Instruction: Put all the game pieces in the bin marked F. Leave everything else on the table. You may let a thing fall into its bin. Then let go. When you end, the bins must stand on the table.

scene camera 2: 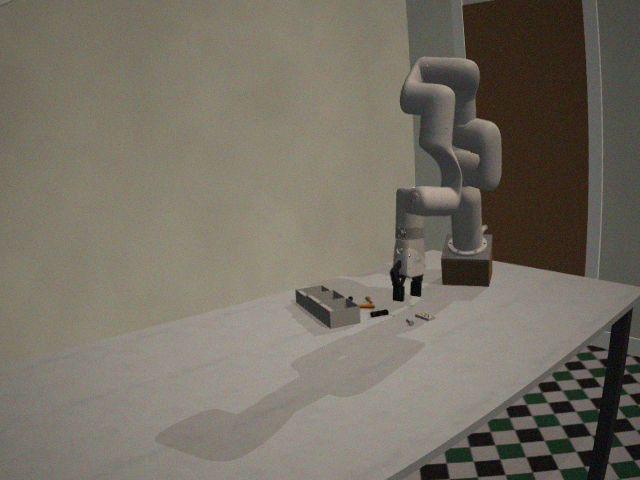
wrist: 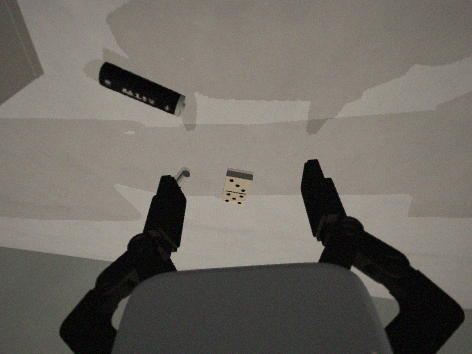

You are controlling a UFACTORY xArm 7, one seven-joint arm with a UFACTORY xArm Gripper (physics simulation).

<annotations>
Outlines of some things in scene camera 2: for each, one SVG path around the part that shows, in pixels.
My gripper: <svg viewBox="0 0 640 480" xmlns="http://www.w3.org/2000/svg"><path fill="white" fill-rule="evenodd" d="M423 238L395 237L393 268L390 270L394 301L404 301L405 286L403 285L406 277L412 278L410 295L421 296L422 277L425 273L425 246Z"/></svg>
A grey three-part tray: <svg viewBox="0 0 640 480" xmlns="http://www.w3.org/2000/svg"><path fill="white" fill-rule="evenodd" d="M295 289L296 303L330 329L360 323L360 306L338 292L329 290L323 285Z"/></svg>
</annotations>
